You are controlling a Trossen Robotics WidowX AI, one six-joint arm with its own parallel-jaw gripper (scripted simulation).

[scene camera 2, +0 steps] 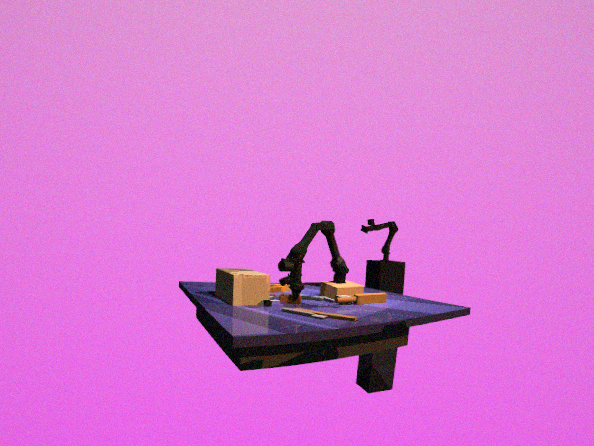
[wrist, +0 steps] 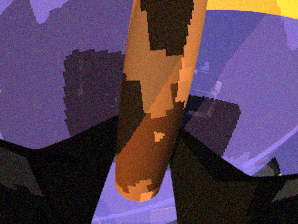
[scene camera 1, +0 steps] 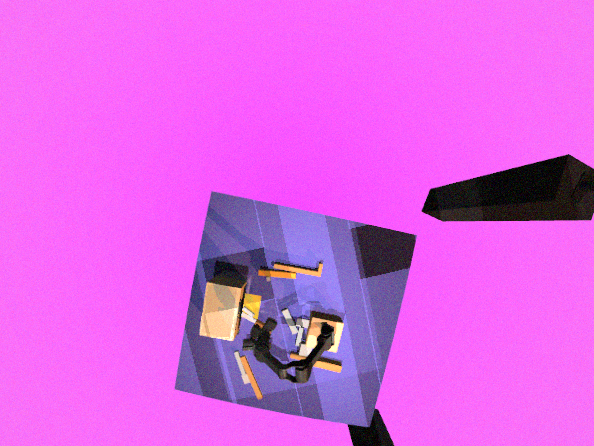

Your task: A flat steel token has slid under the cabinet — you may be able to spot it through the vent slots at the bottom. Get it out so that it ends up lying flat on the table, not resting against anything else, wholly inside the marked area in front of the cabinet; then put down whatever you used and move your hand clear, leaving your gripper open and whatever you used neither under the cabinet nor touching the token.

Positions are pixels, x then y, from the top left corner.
Scene:
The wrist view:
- my gripper: 146,127
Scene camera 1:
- tan cabinet: 224,297

